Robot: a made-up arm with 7 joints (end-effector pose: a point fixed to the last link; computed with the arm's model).
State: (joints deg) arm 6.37 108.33 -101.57 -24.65 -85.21 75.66 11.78
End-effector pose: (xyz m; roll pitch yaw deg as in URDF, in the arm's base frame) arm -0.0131 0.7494 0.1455 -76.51 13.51 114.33
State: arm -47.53 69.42 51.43 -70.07 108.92 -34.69 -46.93
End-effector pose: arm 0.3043 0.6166 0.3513 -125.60 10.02 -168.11
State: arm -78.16 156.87 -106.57 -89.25 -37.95 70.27 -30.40
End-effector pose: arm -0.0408 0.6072 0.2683 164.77 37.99 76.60
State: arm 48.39 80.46 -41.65 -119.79 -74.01 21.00 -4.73
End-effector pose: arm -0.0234 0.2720 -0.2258 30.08 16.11 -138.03
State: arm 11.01 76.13 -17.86 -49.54 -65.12 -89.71 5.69
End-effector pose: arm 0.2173 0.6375 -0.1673 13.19 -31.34 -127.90
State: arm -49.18 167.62 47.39 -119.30 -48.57 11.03 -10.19
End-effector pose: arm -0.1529 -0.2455 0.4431 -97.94 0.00 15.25
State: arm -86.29 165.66 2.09 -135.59 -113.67 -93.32 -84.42
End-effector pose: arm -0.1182 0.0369 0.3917 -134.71 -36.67 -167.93
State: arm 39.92 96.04 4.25 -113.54 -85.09 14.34 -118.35
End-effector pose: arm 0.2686 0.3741 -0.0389 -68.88 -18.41 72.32
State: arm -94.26 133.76 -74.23 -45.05 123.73 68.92 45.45
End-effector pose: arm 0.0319 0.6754 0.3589 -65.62 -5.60 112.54
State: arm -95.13 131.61 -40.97 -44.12 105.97 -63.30 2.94
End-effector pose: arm -0.0750 0.6490 0.5143 -143.31 35.72 -130.52
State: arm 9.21 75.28 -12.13 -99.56 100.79 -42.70 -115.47
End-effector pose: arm 0.3223 0.4363 -0.0990 110.04 -3.97 -80.52
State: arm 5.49 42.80 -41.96 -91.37 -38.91 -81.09 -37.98
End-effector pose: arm 0.2582 0.1404 -0.3729 102.57 4.11 165.20
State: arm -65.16 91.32 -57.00 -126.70 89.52 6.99 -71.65
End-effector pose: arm 0.4744 0.1556 0.1712 79.03 -6.37 -141.22
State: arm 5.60 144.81 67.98 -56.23 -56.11 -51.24 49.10
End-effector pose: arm 0.1559 0.1180 0.8228 105.51 49.56 -99.31
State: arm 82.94 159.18 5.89 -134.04 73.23 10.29 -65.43
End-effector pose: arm 0.2580 0.2167 -0.1306 -18.12 -20.59 -130.71
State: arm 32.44 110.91 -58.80 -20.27 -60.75 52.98 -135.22
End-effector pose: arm 0.0201 0.8001 0.2527 131.17 -54.84 -85.27
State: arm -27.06 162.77 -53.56 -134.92 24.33 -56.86 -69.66
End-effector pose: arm 0.1875 0.2636 0.3344 36.76 35.50 175.11
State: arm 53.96 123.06 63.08 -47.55 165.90 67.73 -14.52
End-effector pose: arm 0.4196 0.5044 0.4139 -62.70 -44.62 40.40
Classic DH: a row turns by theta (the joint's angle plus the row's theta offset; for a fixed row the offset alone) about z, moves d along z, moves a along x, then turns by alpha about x. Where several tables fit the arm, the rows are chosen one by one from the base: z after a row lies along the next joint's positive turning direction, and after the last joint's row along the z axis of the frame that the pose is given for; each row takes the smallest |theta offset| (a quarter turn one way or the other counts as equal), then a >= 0, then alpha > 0; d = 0 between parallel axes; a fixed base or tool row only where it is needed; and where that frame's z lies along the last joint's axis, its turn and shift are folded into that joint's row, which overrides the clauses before.
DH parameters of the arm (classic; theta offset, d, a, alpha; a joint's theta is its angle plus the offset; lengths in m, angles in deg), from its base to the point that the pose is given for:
base (fixed): 0 0.119 0.025 -70
joint 1: 90 0.0115 0.018 90
joint 2: 70 -0.035 0.005 -90
joint 3: -90 -0.422 0.065 -90
joint 4: 0 0.007 -0.032 90
joint 5: 0 -0.325 -0.022 -90
joint 6: 0 0.013 0.008 90
joint 7: -47.39 0 -0.034 0
tool (fixed): 47.39 -0.027 0 0

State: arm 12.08 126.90 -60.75 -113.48 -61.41 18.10 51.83
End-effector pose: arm 0.1863 0.4832 0.0166 25.57 26.14 -106.54
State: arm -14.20 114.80 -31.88 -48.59 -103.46 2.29 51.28
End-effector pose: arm 0.3027 0.6451 0.3378 126.05 79.87 -10.58
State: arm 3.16 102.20 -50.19 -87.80 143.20 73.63 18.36
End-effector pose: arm 0.1715 0.5170 -0.1174 -9.34 41.42 52.43
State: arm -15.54 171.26 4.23 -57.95 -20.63 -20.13 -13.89
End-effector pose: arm 0.1627 0.0099 0.8083 -143.48 55.60 41.67
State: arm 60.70 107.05 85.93 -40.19 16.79 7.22 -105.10
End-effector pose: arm 0.1954 0.6395 0.5189 156.84 59.72 31.36
